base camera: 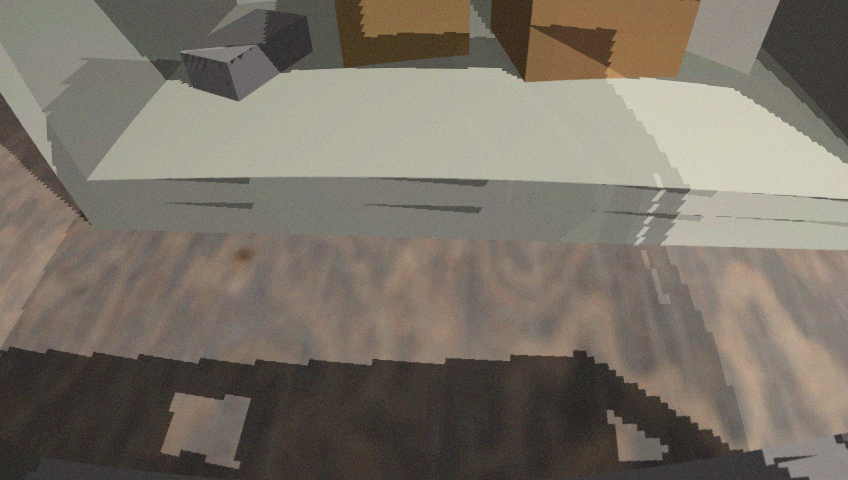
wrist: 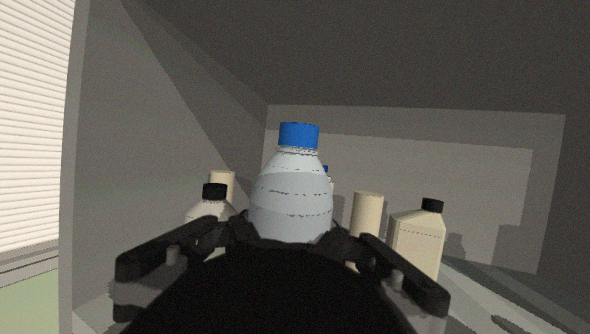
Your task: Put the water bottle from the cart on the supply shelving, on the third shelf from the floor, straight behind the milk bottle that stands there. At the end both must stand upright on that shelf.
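Frame: origin at the arm's base, x ahead, y left, z up, level; centimetres.
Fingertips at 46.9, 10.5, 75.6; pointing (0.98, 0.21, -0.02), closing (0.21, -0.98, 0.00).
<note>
Pixels of each thing's top centre, then the offset from my fingertips to it, as dx, dy, dz. "spot": a spot on its surface instead.
- water bottle, centre of its top: (wrist: 301,126) -3.2, -0.7, +8.8
- small blue cap, a spot on its surface: (wrist: 325,169) spot: +18.3, -2.8, +5.0
- black-capped white bottle, centre of its top: (wrist: 215,184) +3.2, +11.7, +1.4
- black-capped beige carton, centre of its top: (wrist: 419,197) +18.9, -21.7, +1.8
- grey box, centre of its top: (base camera: 243,32) +15.8, +11.8, -102.6
My gripper (wrist: 289,218) is shut on the water bottle (wrist: 291,192), a pale blue-white bottle with a blue cap, upright in the middle of the wrist view. Its lower part is hidden behind the gripper. The supply shelving (wrist: 74,130) (base camera: 380,127) shows its left side panel, a compartment's ceiling and its back panel in the wrist view, and a low board in the base camera view. The milk bottle's label does not show in either view. A small blue cap (wrist: 325,169) peeks out behind the held bottle's right side; I cannot tell whose it is. The gripper does not show in the base camera view.
A black-capped white bottle (wrist: 210,208) and a beige cylinder (wrist: 223,179) stand at the left. Another beige cylinder (wrist: 367,212) and a black-capped beige carton (wrist: 417,240) stand at the right. Orange boxes (base camera: 410,29) (base camera: 601,44) and a grey box (base camera: 226,71) are on the low board.
</note>
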